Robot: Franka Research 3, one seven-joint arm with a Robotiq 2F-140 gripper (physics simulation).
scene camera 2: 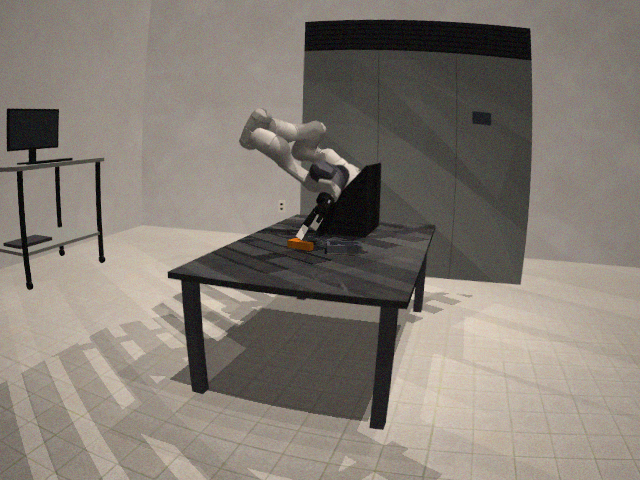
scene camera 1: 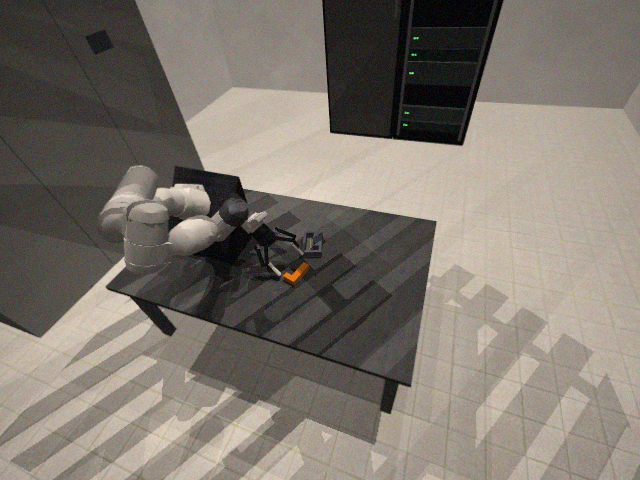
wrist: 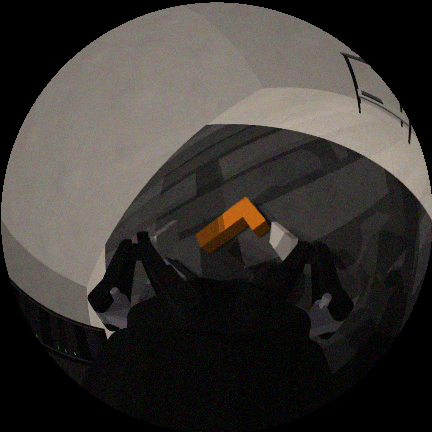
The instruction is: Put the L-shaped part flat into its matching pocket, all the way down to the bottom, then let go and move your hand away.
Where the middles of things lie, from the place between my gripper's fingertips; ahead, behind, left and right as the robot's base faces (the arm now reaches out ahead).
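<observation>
My hand is 10 mm to the left of the orange L-shaped part (wrist: 243, 213) and 20 mm short of it, and I have my hand 40 mm above that part.
</observation>
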